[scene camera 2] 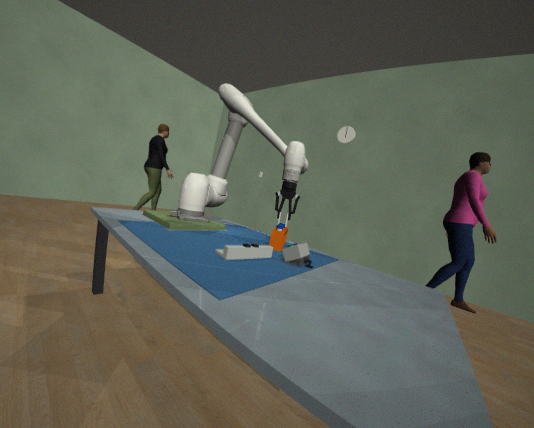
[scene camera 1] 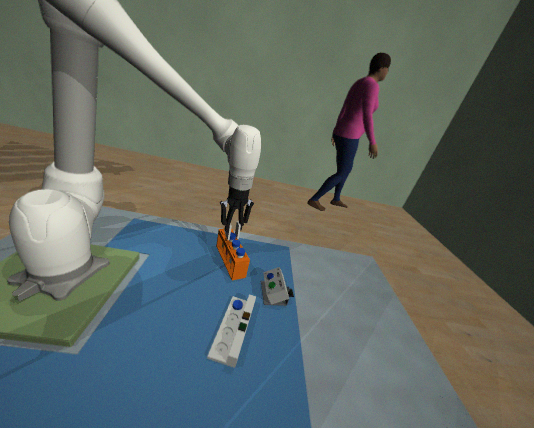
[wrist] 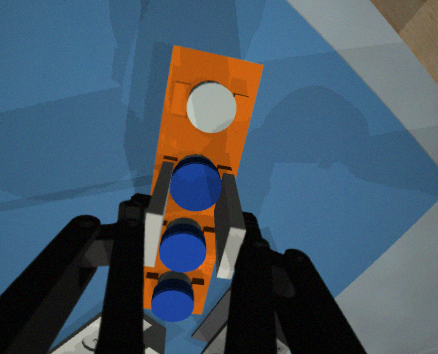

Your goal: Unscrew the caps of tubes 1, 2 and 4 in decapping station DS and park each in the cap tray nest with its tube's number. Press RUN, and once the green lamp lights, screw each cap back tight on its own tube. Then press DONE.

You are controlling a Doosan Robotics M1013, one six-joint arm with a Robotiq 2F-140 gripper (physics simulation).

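Seen in the pictures: gripper, fingertip midpoint: [scene camera 1: 232,237] [wrist: 194,187]; arm's base at its link origin: [scene camera 2: 189,218] [scene camera 1: 63,271].
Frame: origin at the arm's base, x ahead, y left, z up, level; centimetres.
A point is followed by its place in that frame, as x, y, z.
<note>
The orange decapping station [scene camera 1: 240,271] {52.9, 22.9, 1.5} [scene camera 2: 278,241] {53.8, 23.6, 2.2} [wrist: 172,137] {41.3, 34.1, 6.9} stands on the blue mat. In the wrist view it holds a row of tubes: an uncapped one with a pale round top [wrist: 211,107] {41.1, 37.6, 9.3} at the far end, then three with blue caps. My gripper [scene camera 1: 234,232] {44.7, 33.2, 8.4} [scene camera 2: 283,220] {44.7, 33.2, 8.4} [wrist: 194,187] {44.7, 33.2, 8.4} points down over the row, its fingers shut on the blue cap [wrist: 196,187] {44.4, 33.6, 9.5} beside the uncapped tube. The white cap tray [scene camera 1: 236,352] {61.4, -7.4, 1.9} [scene camera 2: 247,253] {62.0, 0.1, -0.5} has one blue cap [scene camera 1: 238,304] {56.7, 9.7, -0.6} in its end nest and three empty nests. Tube numbers are not readable.
A grey button box [scene camera 1: 275,296] {68.3, 15.7, 2.1} [scene camera 2: 296,252] {71.3, 16.8, 2.8} with a blue button [scene camera 1: 270,276] {64.6, 22.3, 4.3} and a green button [scene camera 1: 272,285] {66.2, 18.0, 4.4} stands beside the station and tray. Dark green [scene camera 1: 242,326] {60.7, -0.1, 2.7} and brown [scene camera 1: 246,315] {60.7, 3.9, 2.7} squares sit on the tray's raised strip. Two people stand beyond the table.
</note>
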